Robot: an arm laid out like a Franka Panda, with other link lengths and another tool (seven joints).
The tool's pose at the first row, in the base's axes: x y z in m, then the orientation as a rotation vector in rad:
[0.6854, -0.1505, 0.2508, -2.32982, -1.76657, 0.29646]
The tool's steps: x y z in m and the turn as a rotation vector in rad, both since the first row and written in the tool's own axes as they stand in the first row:
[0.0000, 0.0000, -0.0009, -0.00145, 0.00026, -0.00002]
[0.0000, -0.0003, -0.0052, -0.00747, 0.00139, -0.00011]
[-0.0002, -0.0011, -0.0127, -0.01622, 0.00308, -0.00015]
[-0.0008, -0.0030, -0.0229, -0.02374, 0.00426, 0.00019]
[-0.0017, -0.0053, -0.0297, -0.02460, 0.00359, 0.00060]
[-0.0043, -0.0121, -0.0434, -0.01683, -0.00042, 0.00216]
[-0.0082, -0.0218, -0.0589, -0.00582, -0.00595, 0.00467]
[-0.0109, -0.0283, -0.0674, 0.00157, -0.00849, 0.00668]
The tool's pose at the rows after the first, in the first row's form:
[0.6857, -0.1505, 0.2517, -2.33073, -1.76728, 0.29496]
[0.6866, -0.1506, 0.2559, -2.33446, -1.77019, 0.28865]
[0.6879, -0.1509, 0.2633, -2.33994, -1.77428, 0.27940]
[0.6888, -0.1514, 0.2736, -2.34507, -1.77749, 0.27182]
[0.6884, -0.1519, 0.2808, -2.34622, -1.77782, 0.27199]
[0.6852, -0.1532, 0.2960, -2.34348, -1.77365, 0.28353]
[0.6796, -0.1550, 0.3137, -2.33978, -1.76730, 0.29970]
[0.6752, -0.1562, 0.3238, -2.33726, -1.76211, 0.30914]

